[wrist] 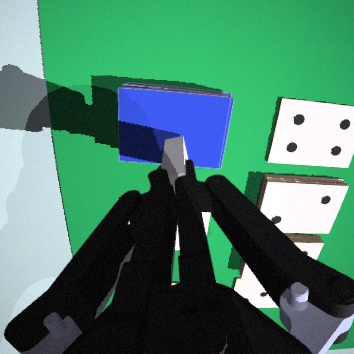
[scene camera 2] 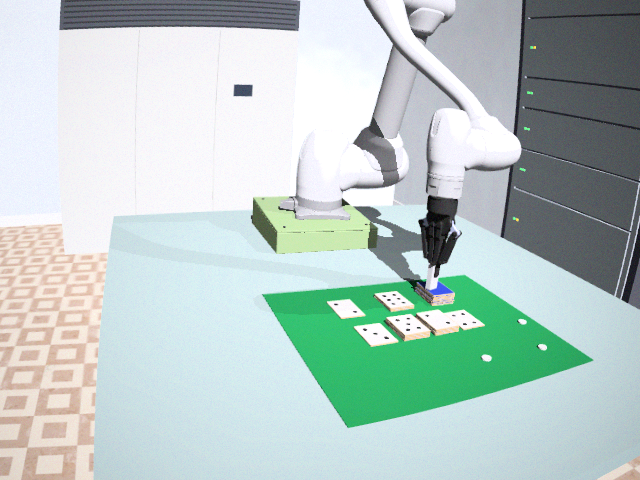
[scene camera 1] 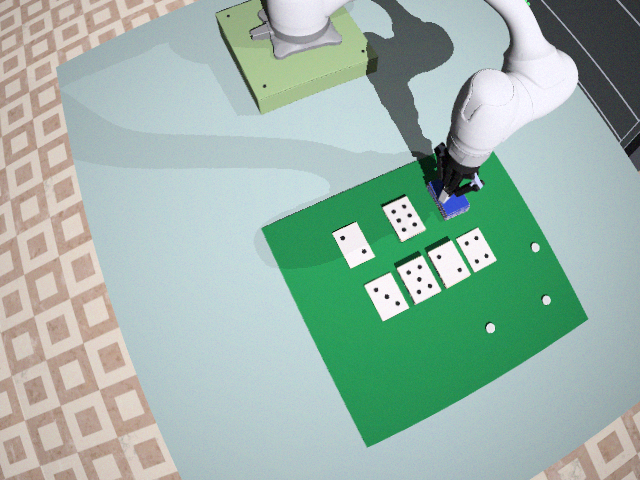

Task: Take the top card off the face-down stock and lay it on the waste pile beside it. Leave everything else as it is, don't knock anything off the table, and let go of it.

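Frame: origin at the arm's base, x ahead, y left, z up, level; millimetres.
Seen in the pictures: gripper, fingertip midpoint: [wrist: 176, 151] [scene camera 2: 431, 288] [scene camera 1: 444, 198]; arm's base, origin of the base link: [scene camera 2: 317, 210] [scene camera 1: 299, 27].
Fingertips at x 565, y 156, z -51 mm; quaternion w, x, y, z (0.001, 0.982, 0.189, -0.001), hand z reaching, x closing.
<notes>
Offsets run from my fingertips to a thing's middle. Level surfaces: height alone.
The face-down stock {dx -8, dy +17, dz -5 mm} [scene camera 1: 456, 206] [scene camera 2: 443, 290] [wrist: 200, 117] is a squared stack with a blue top card, near the mat's back edge. My gripper [scene camera 1: 443, 197] [scene camera 2: 431, 287] [wrist: 176, 151] is shut, its pale fingertips together and pointing down over the stock's top, towards the side facing the waste pile. The tips are at or very near the blue surface; contact cannot be told for sure. No card shows between them. The waste pile {dx +6, dy -103, dz -22 mm} [scene camera 1: 404, 218] [scene camera 2: 393, 300], with a six-pip card on top, lies face up beside the stock; the fingers mostly hide it in the wrist view.
A two-pip card {dx +24, dy -231, dz -28 mm} [scene camera 1: 353, 244] [scene camera 2: 345, 308] lies beyond the waste pile. A front row holds three-pip {dx +158, dy -205, dz -28 mm} [scene camera 1: 386, 297], five-pip {dx +150, dy -127, dz -16 mm} [scene camera 1: 418, 279], two-pip {dx +142, dy -49, dz -16 mm} [scene camera 1: 448, 264] and four-pip {dx +133, dy +30, dz -28 mm} [scene camera 1: 476, 250] [wrist: 315, 132] cards. Three white discs {dx +312, dy -12, dz -28 mm} [scene camera 1: 490, 328] {dx +308, dy +148, dz -28 mm} [scene camera 1: 546, 300] {dx +181, dy +177, dz -28 mm} [scene camera 1: 535, 247] lie on the green mat {dz -30 mm} [scene camera 1: 392, 382].
</notes>
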